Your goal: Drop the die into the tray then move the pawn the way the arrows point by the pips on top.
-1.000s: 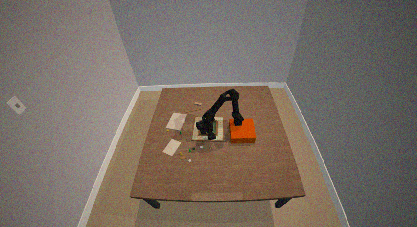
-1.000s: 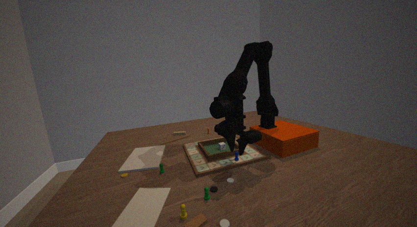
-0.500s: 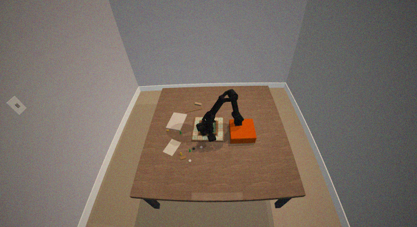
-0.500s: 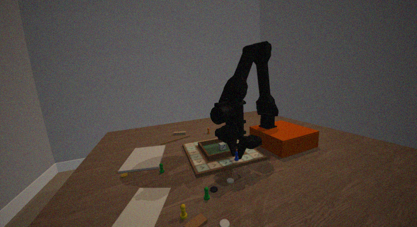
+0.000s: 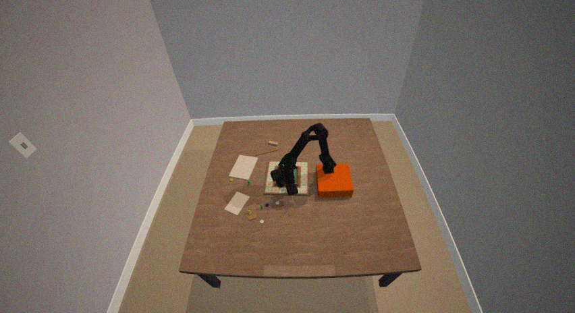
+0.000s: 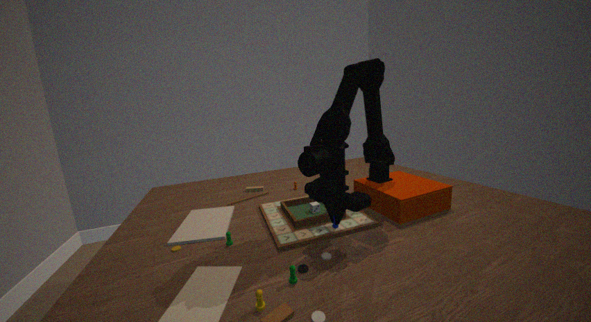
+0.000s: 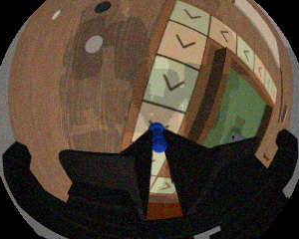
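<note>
My gripper tip is 110 mm to the left of the white die. Round my gripper tip: blue pawn: 10 mm above; then orange pawn: 60 mm behind, 370 mm to the right, 10 mm below; then green dice tray: 10 mm ahead, 120 mm to the right, 10 mm below.
</note>
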